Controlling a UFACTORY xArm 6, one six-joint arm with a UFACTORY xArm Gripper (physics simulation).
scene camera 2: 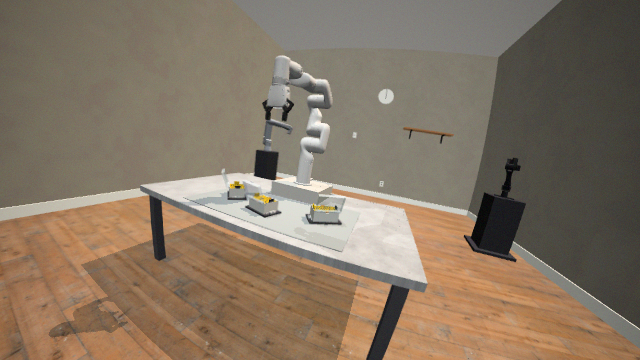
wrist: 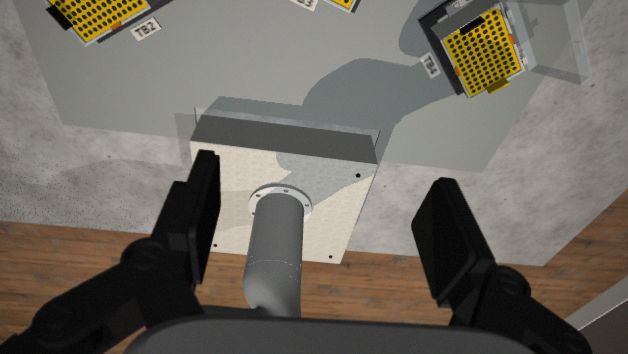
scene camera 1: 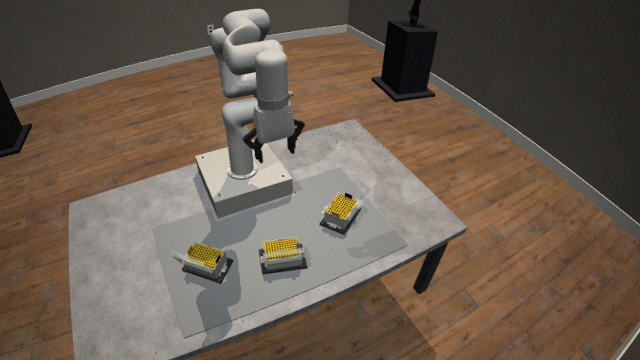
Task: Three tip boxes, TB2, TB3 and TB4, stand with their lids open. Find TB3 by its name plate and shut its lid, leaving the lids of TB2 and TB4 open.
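Frame: origin at the arm's base, x right, y ahead, z up, level; centimetres.
Seen in the pictures: gripper, fingertip midpoint: (scene camera 2: 275,120) (wrist: 325,190) (scene camera 1: 275,155); arm's base at its link origin: (scene camera 2: 302,183) (wrist: 280,205) (scene camera 1: 242,170).
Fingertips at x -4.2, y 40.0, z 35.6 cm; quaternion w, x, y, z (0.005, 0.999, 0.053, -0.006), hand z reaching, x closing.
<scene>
Offsets run from my fingertips to a thing's top centre. "*": to the spot under its first point. Level surfaces: height alone.
TB3 {dx +0.4, dy +2.3, dz -36.2 cm} (scene camera 1: 282,249) (scene camera 2: 263,205) (wrist: 345,2) is the middle grey box with yellow tips; its name plate {* dx +0.2, dy -4.7, dz -43.4 cm} (wrist: 306,3) is cut off at the wrist view's top edge. Its clear lid {* dx +0.7, dy +10.8, dz -31.0 cm} (scene camera 2: 251,187) stands open. TB4 {dx +26.5, dy -3.1, dz -36.2 cm} (scene camera 1: 205,257) (scene camera 2: 237,191) (wrist: 482,55) is left in the scene views and right in the wrist view, lid {* dx +31.8, dy +2.3, dz -33.0 cm} (wrist: 557,42) open outward. TB2 {dx -27.1, dy -9.7, dz -36.2 cm} (scene camera 1: 341,206) (scene camera 2: 325,215) (wrist: 107,15) is right in the scene views, its lid {dx -31.4, dy -4.6, dz -28.3 cm} (scene camera 1: 365,197) (scene camera 2: 338,203) open. My gripper (scene camera 1: 275,155) (scene camera 2: 276,119) (wrist: 325,190) is open and empty, high above the boxes, towards the base.
The robot's pale base block (scene camera 1: 240,187) (scene camera 2: 300,189) (wrist: 235,172) stands behind the boxes. The boxes stand on a grey mat {dz -43.7 cm} (scene camera 1: 200,317) (scene camera 2: 327,240) (wrist: 240,65) on the stone table {dz -44.0 cm} (scene camera 1: 115,280) (scene camera 2: 380,250). Dark pedestals (scene camera 1: 409,60) (scene camera 2: 497,225) stand away from the table.
</scene>
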